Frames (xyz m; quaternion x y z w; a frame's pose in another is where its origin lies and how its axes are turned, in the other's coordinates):
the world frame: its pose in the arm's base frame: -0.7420 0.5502 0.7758 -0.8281 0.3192 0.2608 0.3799
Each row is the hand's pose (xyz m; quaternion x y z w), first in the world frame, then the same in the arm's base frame.
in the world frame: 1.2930 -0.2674 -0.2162 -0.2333 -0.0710 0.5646 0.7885
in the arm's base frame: 0.3469 0.0865 0.1518 0.5429 -0.6314 -0.5534 0.0182
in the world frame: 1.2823 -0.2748 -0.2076 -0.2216 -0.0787 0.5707 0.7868
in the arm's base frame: 0.3436 0.1007 0.1575 0.5330 -0.6360 -0.5579 0.0083
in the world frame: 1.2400 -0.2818 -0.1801 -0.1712 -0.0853 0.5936 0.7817
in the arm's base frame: 0.3156 0.1401 0.1734 -0.5006 0.6640 0.5547 0.0276
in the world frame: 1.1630 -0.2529 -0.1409 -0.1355 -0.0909 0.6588 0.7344
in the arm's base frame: 0.2363 0.1821 0.1895 -0.4256 0.7101 0.5603 0.0240
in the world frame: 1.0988 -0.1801 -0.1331 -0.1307 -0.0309 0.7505 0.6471
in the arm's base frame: 0.1395 0.1725 0.1946 0.3379 -0.7822 -0.5212 0.0483
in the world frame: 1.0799 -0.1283 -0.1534 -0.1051 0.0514 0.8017 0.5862
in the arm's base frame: 0.0932 0.1363 0.1950 0.2829 -0.8431 -0.4484 0.0898
